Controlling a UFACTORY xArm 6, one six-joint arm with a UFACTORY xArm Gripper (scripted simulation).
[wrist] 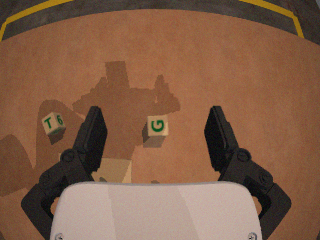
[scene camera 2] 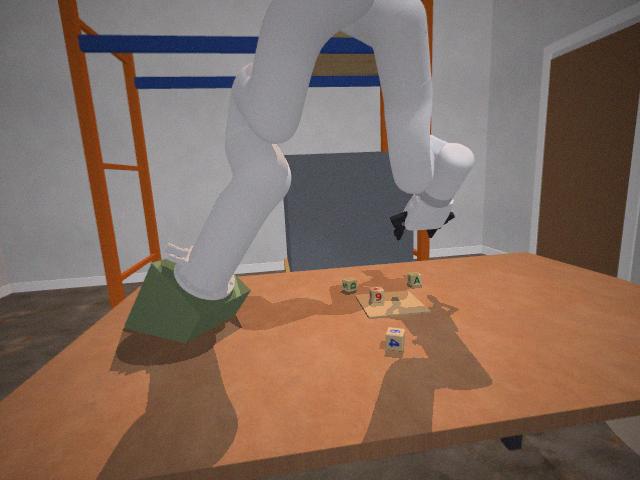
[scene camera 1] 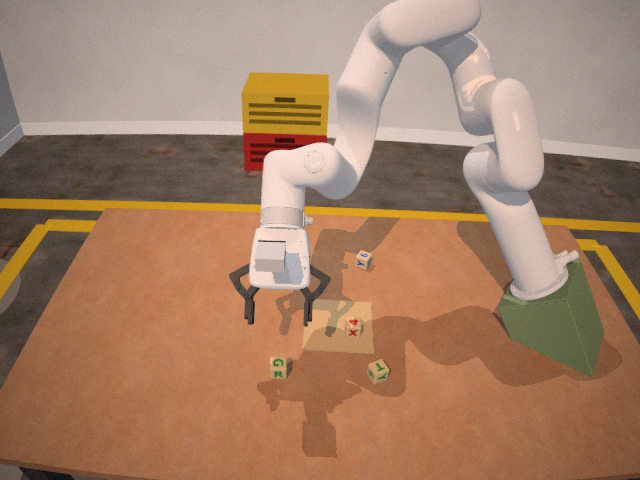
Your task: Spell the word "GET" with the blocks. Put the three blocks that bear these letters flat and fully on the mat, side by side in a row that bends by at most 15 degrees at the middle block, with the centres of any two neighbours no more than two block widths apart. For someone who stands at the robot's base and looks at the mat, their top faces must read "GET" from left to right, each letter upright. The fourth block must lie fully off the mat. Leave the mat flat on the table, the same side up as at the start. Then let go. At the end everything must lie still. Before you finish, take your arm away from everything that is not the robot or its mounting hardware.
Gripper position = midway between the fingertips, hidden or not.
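Note:
My gripper (scene camera 1: 278,325) is here in my sight, and the wrist view gives me the gripper (wrist: 155,118) as well. I can also see a tan mat (scene camera 1: 326,332). Looking through the wrist view I find the mat (wrist: 111,169), and scene camera 2 shows me the mat (scene camera 2: 399,303) too.

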